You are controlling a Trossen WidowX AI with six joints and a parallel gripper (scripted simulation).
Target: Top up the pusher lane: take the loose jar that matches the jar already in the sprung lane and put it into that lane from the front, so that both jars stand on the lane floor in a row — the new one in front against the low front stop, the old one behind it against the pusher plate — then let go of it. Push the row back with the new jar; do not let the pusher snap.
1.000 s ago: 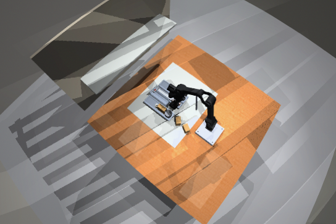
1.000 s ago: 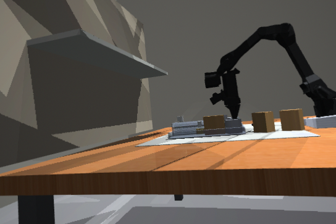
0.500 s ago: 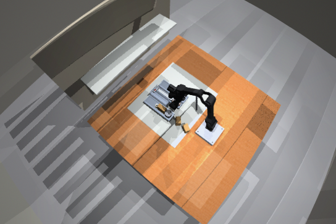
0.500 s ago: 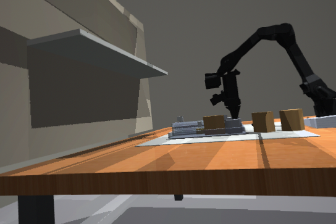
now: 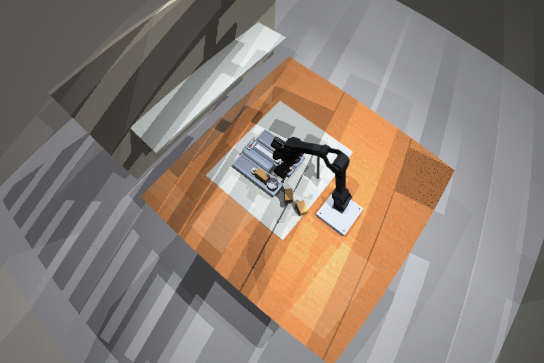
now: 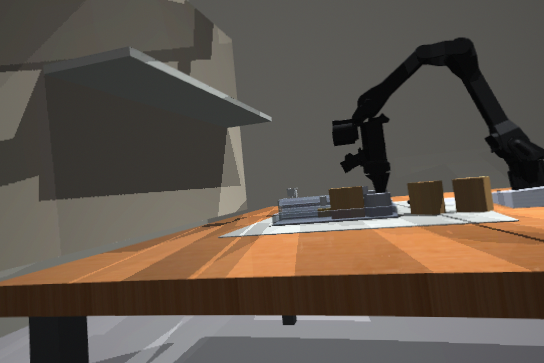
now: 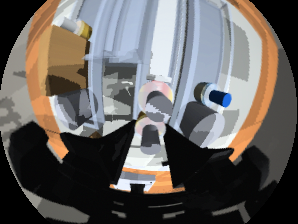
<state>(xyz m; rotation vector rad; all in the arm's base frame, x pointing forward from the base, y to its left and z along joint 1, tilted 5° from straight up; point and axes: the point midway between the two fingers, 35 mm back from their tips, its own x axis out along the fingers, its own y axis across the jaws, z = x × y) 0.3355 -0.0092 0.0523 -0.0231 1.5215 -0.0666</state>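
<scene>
The grey lane unit is 140 mm ahead of my gripper tip, 20 mm to the left of it and 10 mm below it. From my gripper tip the other things lie so: shelf (500 mm ahead, 340 mm above, 30 mm to the right); brown box (130 mm to the left, 80 mm ahead, 10 mm above).
</scene>
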